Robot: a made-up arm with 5 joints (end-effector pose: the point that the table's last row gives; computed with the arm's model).
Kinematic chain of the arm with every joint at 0, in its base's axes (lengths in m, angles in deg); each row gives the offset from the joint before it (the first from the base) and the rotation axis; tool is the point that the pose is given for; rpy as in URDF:
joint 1: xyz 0.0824 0 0.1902 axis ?
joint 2: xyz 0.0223 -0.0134 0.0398 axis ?
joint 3: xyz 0.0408 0 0.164 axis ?
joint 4: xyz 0.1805 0 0.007 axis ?
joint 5: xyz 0.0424 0.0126 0 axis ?
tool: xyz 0 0 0 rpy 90 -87.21 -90
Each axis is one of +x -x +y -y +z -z.
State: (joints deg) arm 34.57 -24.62 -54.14 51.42 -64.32
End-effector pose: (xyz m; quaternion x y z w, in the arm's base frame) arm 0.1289 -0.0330 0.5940 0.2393 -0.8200 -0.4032 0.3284
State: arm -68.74 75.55 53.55 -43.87 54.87
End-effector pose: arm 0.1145 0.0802 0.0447 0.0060 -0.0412 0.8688 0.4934
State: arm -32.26 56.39 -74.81 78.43 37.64
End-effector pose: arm 0.3972 0.1977 0.3138 -0.0058 -0.2587 0.5339 0.8050
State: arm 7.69 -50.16 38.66 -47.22 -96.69
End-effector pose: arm 0.2012 -0.0169 0.4455 0.6915 -0.6702 -0.2170 0.1600
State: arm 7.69 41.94 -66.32 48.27 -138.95
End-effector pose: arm 0.4416 -0.0493 0.3884 0.5022 -0.2129 -0.8085 0.2210
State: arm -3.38 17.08 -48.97 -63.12 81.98
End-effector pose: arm 0.3373 0.0143 0.5183 0.6138 0.7883 0.0288 0.0328
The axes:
joint 1: -z
joint 2: +y
joint 3: +y
joint 4: +y
joint 5: -x

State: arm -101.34 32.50 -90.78 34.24 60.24
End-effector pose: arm 0.0296 0.2673 0.5209 0.3135 -0.7781 0.5350 0.1002
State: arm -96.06 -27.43 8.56 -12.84 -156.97
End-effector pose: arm 0.0634 0.1866 0.4816 0.6891 0.5366 -0.2570 0.4137
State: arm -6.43 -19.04 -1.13 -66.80 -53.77
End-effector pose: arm 0.2580 0.0190 0.5095 0.5222 -0.8524 -0.0112 0.0239
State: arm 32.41 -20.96 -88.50 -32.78 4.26
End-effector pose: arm -0.0012 0.0521 0.5916 0.2616 0.8589 -0.1174 0.4243
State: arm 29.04 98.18 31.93 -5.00 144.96
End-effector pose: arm 0.1200 -0.0218 -0.0110 0.3007 0.0231 0.7956 0.5253
